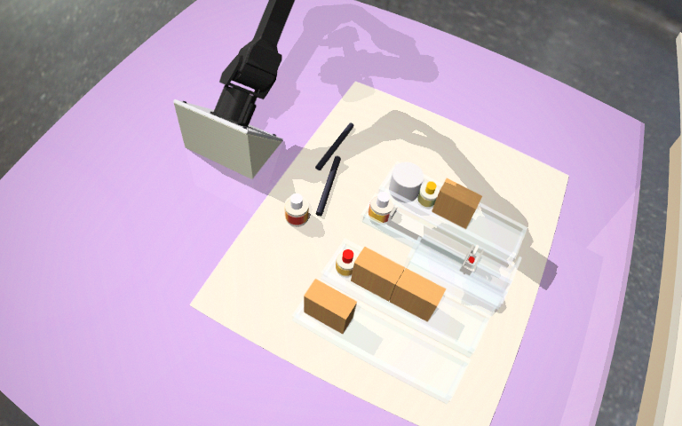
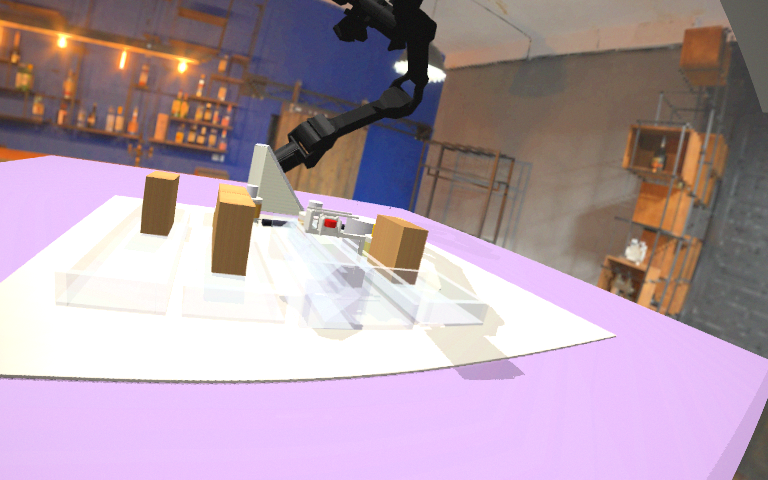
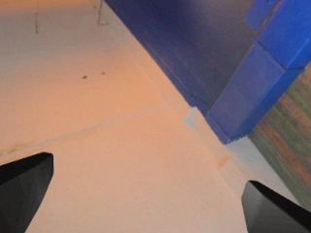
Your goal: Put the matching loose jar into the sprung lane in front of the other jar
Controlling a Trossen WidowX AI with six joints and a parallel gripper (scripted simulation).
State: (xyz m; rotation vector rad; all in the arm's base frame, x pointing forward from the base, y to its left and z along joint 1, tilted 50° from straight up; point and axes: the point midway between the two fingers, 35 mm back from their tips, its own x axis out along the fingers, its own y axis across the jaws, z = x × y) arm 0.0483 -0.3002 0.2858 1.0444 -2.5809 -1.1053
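Right now my gripper tip is 270 mm short of the grey cylinder, 40 mm to the right of it and 490 mm above it. From my gripper tip the other things lie so: red-capped jar: 230 mm ahead, 160 mm to the right, 480 mm below; clear sprung lane: 390 mm ahead, 80 mm to the right, 500 mm below.
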